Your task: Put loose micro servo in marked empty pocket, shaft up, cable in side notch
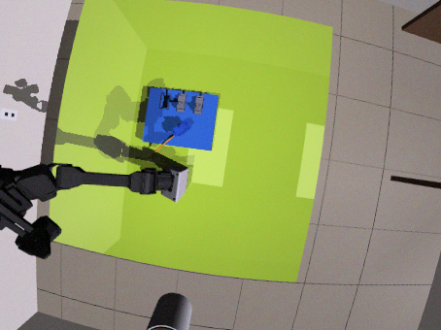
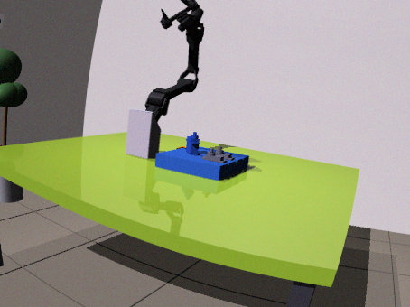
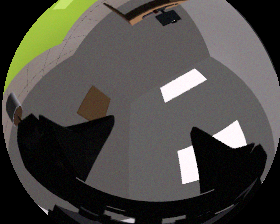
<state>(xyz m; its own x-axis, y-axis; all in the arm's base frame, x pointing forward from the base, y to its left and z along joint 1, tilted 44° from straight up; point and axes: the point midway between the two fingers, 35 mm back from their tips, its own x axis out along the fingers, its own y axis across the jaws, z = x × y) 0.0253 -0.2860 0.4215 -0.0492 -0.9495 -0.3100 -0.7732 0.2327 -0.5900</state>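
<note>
Now: the blue deck 63 cm below my gripper tip, 23 cm ahead of it and 3 cm to the right of it.
</note>
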